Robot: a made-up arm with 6 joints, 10 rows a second.
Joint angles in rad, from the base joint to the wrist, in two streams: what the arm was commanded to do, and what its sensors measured. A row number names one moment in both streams.
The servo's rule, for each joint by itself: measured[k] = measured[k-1] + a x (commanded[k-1-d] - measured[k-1]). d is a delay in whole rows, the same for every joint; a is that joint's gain. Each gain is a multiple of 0.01, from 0.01 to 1. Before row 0 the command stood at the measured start. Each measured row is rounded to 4 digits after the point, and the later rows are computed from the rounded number. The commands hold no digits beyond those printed.
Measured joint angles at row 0:
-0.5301 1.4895 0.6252 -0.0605 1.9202 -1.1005
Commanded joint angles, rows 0 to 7:
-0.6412 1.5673 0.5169 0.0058 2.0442 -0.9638
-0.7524 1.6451 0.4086 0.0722 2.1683 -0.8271
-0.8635 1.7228 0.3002 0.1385 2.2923 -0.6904
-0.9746 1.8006 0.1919 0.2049 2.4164 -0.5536
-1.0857 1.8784 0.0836 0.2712 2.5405 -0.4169
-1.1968 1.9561 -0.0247 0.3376 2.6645 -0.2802
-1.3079 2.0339 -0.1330 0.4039 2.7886 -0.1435
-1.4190 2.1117 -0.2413 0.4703 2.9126 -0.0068
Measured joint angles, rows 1 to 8:
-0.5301 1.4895 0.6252 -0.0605 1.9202 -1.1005
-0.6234 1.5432 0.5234 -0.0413 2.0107 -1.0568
-0.7318 1.6135 0.4155 -0.0084 2.1257 -0.9833
-0.8424 1.6889 0.3071 0.0342 2.2473 -0.8896
-0.9534 1.7660 0.1988 0.0837 2.3707 -0.7821
-1.0645 1.8436 0.0905 0.1381 2.4947 -0.6652
-1.1756 1.9212 -0.0178 0.1960 2.6187 -0.5420
-1.2867 1.9990 -0.1261 0.2563 2.7427 -0.4145
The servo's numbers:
d 1
a 0.84 0.69 0.94 0.29 0.73 0.32

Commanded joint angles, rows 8 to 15:
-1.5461 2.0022 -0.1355 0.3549 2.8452 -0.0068
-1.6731 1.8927 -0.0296 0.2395 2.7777 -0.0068
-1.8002 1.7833 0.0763 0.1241 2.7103 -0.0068
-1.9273 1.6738 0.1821 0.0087 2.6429 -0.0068
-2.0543 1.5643 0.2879 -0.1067 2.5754 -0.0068
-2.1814 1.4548 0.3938 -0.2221 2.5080 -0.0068
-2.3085 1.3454 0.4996 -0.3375 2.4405 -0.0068
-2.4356 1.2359 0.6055 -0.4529 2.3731 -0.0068
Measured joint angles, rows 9 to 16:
-1.3978 2.0768 -0.2344 0.3184 2.8667 -0.2840
-1.5224 2.0253 -0.1414 0.3290 2.8510 -0.1953
-1.6490 1.9338 -0.0363 0.3030 2.7975 -0.1350
-1.7760 1.8300 0.0695 0.2511 2.7338 -0.0940
-1.9031 1.7222 0.1753 0.1808 2.6674 -0.0661
-2.0301 1.6132 0.2811 0.0974 2.6002 -0.0471
-2.1572 1.5039 0.3870 0.0047 2.5329 -0.0342
-2.2843 1.3945 0.4928 -0.0945 2.4654 -0.0254

